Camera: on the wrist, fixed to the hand. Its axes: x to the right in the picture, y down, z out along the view.
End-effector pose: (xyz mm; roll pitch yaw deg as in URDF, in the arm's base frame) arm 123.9 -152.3 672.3 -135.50 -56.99 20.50
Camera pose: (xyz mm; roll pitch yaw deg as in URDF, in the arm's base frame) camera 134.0 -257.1 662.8 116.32 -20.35 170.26
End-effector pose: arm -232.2 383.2 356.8 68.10 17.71 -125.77
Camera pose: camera -142.5 336.2 387.0 -69.32 63.24 65.09
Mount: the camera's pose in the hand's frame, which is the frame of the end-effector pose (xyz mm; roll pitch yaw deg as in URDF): -22.8 60.1 -83.9 7.60 16.78 -98.99
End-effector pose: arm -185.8 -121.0 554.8 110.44 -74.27 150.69
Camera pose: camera -136.8 -214.6 556.1 110.37 20.91 -169.28
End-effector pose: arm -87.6 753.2 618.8 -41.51 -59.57 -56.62
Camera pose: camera -54.1 683.1 547.1 72.69 -4.53 -172.16
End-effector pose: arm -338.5 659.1 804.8 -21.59 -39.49 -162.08
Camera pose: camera -374.6 621.1 713.0 49.89 1.94 98.36
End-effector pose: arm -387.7 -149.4 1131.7 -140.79 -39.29 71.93
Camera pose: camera -303.8 -213.3 1138.2 131.02 -32.76 -148.93
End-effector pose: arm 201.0 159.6 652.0 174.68 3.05 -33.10
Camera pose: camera 157.5 125.8 742.2 -168.47 -11.97 65.06
